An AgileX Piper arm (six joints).
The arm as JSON. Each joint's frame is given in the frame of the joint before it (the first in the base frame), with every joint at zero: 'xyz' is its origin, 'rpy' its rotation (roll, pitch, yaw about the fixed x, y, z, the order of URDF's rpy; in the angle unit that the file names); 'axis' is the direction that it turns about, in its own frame. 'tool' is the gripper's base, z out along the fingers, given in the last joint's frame.
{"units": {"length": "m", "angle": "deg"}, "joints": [
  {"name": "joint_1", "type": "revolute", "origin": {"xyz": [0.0, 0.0, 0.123], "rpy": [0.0, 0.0, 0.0]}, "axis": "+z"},
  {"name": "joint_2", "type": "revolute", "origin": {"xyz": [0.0, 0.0, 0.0], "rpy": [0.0, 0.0, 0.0]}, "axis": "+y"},
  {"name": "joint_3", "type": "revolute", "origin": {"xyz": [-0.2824, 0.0, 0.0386], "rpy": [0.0, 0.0, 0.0]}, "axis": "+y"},
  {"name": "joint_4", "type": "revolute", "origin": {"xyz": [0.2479, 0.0, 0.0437], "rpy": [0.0, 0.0, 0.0]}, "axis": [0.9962, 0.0, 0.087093]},
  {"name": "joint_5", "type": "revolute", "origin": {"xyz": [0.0, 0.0, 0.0], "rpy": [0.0, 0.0, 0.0]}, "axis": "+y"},
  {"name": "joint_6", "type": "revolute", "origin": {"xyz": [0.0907, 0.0, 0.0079], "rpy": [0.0, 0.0, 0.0]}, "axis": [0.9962, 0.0, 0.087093]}
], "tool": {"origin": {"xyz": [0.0, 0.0, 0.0], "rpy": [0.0, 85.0, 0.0]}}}
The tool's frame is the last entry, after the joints.
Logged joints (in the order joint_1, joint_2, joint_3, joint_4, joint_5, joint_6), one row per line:
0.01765, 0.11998, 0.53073, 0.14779, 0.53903, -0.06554
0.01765, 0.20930, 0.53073, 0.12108, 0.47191, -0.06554
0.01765, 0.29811, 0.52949, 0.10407, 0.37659, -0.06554
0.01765, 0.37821, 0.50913, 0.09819, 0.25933, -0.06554
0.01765, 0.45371, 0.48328, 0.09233, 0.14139, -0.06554
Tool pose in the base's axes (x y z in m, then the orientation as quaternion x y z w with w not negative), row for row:
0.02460, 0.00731, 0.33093, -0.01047, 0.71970, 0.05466, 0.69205
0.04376, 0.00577, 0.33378, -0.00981, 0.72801, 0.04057, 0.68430
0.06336, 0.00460, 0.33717, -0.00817, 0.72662, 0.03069, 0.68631
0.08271, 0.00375, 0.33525, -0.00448, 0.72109, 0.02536, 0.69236
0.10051, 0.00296, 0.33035, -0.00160, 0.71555, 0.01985, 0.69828
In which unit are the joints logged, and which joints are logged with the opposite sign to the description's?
The joints are logged in radians. Opposite sign: joint_3.
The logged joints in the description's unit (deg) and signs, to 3 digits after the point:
1.011, 6.874, -30.409, 8.468, 30.884, -3.755
1.011, 11.992, -30.409, 6.937, 27.038, -3.755
1.011, 17.080, -30.338, 5.963, 21.577, -3.755
1.011, 21.670, -29.171, 5.626, 14.859, -3.755
1.011, 25.996, -27.690, 5.290, 8.101, -3.755

